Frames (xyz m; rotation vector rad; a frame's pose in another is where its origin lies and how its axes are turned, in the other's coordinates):
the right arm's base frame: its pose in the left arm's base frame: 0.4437 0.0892 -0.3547 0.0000 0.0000 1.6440
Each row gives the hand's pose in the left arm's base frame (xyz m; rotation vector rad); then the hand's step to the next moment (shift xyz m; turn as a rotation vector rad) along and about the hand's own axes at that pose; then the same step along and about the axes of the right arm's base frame.
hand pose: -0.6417 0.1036 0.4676 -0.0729 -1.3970 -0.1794
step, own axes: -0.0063 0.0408 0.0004 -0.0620 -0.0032 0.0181
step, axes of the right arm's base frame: 0.0402 -0.0084 -0.0039 0.0069 0.0278 -0.0580
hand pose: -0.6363 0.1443 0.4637 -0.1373 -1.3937 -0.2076
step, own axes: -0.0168 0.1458 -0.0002 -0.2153 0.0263 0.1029
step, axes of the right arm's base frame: 0.1404 -0.0407 -0.0128 0.0710 0.1230 -0.1935
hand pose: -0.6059 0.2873 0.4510 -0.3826 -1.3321 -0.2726
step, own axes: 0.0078 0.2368 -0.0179 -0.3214 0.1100 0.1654
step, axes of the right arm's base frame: 0.1985 -0.1285 -0.0228 0.1736 0.1604 -0.2948
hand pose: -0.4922 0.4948 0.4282 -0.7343 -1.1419 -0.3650
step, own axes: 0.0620 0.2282 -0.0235 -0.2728 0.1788 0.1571
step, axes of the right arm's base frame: 0.1396 -0.1906 -0.0258 0.2169 0.0903 -0.2755
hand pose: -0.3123 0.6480 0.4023 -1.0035 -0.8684 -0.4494
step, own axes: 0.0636 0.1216 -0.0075 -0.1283 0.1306 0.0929
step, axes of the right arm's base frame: 0.0469 -0.1281 -0.0167 0.1394 0.0158 -0.1499
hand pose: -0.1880 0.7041 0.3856 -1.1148 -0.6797 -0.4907
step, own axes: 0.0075 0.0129 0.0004 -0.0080 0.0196 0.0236
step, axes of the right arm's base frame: 0.0039 -0.0141 -0.0029 0.0292 -0.0038 -0.0118
